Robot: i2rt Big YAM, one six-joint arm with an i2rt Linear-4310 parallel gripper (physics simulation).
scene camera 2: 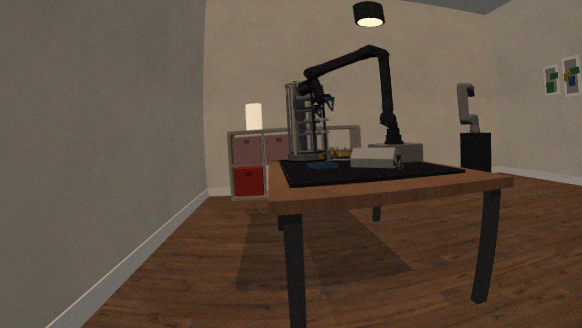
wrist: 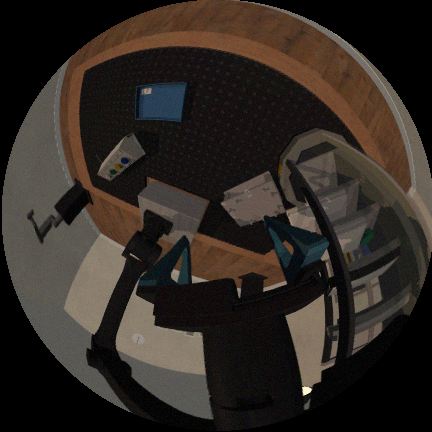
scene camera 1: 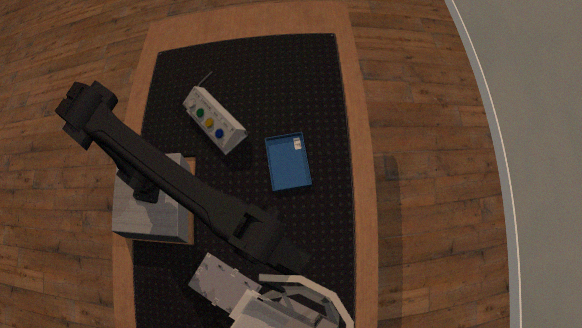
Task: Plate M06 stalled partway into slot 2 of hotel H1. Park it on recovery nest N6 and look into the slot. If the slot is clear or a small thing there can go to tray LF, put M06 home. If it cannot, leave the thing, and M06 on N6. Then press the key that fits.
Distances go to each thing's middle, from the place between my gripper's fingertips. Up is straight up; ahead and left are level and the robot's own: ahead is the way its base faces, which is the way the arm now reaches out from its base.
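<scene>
The blue tray [scene camera 1: 287,158] is 27 cm to the left of my hand, 4 cm ahead of it and 25 cm below it, and going by their middles, the blue tray is the farthest from my hand of the things named here. There's also a grey flat plate [scene camera 1: 218,283], and that's 20 cm below my hand, 12 cm to the right of it and 8 cm behind it. As for the slotted rack tower [scene camera 1: 290,293], it's 21 cm to the right of my hand, 12 cm ahead of it and 1 cm below it.
</scene>
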